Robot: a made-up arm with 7 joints.
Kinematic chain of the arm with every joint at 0, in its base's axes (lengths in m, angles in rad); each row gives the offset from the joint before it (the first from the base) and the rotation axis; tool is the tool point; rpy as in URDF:
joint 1: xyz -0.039 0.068 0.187 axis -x
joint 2: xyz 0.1 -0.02 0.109 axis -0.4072 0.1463 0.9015
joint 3: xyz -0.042 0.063 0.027 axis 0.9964 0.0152 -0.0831
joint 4: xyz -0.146 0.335 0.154 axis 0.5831 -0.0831 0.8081
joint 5: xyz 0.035 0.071 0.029 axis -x
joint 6: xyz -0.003 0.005 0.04 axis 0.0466 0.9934 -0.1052
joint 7: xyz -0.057 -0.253 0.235 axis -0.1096 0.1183 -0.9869
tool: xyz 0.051 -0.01 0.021 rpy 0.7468 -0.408 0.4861
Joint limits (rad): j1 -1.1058..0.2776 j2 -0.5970..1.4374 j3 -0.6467..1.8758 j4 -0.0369..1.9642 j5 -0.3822..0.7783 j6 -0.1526..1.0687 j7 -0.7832..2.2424
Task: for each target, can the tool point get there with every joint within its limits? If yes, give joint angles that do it. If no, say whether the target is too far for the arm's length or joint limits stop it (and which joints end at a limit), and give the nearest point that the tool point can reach.
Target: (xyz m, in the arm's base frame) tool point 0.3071 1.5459 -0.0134
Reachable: no: too far | nearest point 0.0739 0.8828 0.3618 | short by 0.797 m
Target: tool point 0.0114 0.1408 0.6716
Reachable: yes | joints -0.2882 1.2286 0.1814 1.6738 0.4992 0.0271 1.7496
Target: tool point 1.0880 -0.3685 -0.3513
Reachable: no: too far | nearest point 0.4779 -0.4018 0.0683 | short by 0.741 m
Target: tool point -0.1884 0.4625 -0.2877
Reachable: no: joint limits stop it (at a limit: joint 1, joint 3, joint 4, joint 5, joint 6) | nearest point -0.2258 0.4827 -0.0968 | short by 0.196 m
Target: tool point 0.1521 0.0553 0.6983
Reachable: yes | joints -0.5036 0.5353 0.6392 1.4653 -0.2370 0.5315 -0.5045
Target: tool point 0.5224 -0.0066 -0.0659
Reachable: no: joint limits stop it (at a limit: joint 1, joint 3, joint 4, joint 5) | nearest point 0.3842 -0.1621 0.0774 | short by 0.253 m
